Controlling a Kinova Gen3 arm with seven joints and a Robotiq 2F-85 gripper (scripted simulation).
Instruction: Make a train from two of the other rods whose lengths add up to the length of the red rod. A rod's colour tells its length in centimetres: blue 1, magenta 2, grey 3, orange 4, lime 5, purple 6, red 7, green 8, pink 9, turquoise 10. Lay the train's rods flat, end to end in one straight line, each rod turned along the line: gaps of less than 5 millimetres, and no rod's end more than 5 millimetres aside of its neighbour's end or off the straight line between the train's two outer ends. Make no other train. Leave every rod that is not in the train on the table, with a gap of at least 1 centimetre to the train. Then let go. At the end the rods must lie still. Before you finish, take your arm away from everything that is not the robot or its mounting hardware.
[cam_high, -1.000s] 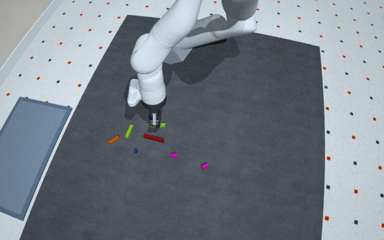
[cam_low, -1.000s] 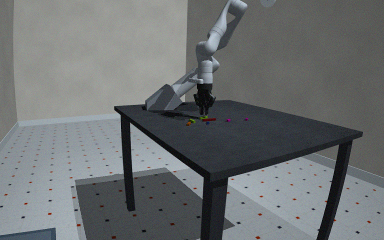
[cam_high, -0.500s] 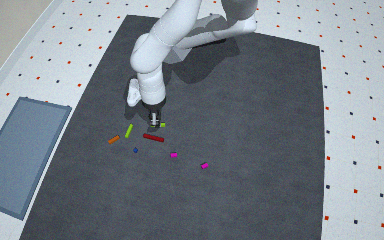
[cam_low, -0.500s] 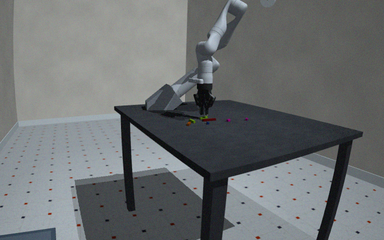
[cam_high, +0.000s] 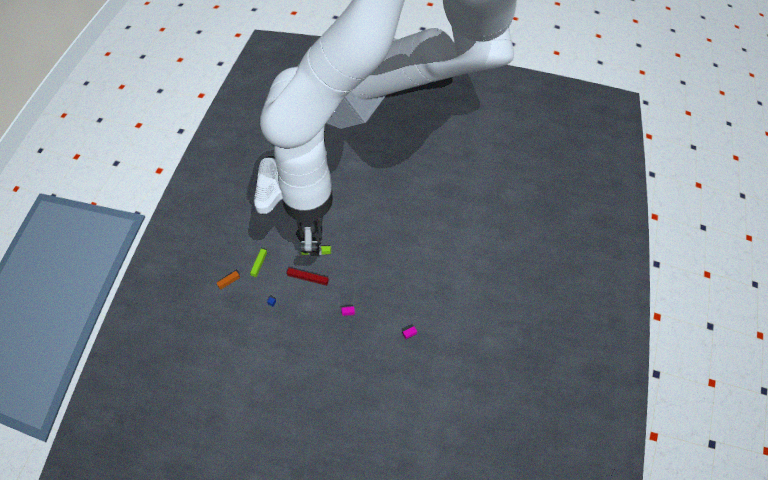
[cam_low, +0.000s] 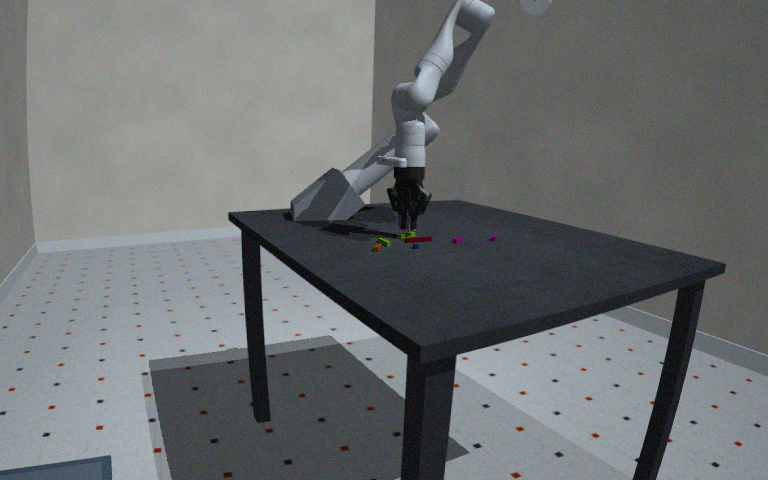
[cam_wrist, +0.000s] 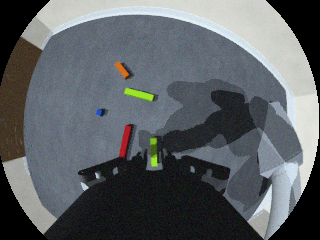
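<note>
Now: the red rod 50 mm ahead of my hand, 10 mm to the left of it and 30 mm below it. Round my hand: blue rod 120 mm ahead, 30 mm to the right, 30 mm below; then orange rod 100 mm ahead, 120 mm to the right, 30 mm below.
</note>
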